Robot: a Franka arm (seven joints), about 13 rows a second.
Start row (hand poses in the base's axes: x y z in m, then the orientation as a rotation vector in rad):
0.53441 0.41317 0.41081 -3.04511 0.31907 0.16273
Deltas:
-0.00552 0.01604 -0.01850 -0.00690 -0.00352 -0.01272
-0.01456 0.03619 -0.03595 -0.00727 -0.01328 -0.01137
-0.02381 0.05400 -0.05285 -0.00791 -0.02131 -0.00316
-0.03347 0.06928 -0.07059 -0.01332 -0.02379 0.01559
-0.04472 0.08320 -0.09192 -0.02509 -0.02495 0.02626
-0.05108 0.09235 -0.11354 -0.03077 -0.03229 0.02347
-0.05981 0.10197 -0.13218 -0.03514 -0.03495 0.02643
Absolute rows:
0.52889 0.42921 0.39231 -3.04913 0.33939 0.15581
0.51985 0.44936 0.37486 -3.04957 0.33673 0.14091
0.51060 0.46717 0.35796 -3.05173 0.32382 0.12905
0.50094 0.48245 0.34022 -3.06084 0.29606 0.12572
0.48969 0.49637 0.31889 -3.07450 0.28167 0.12312
0.48333 0.50552 0.29727 -3.07928 0.28638 0.11094
0.47460 0.51514 0.27863 -3.08405 0.28239 0.10646

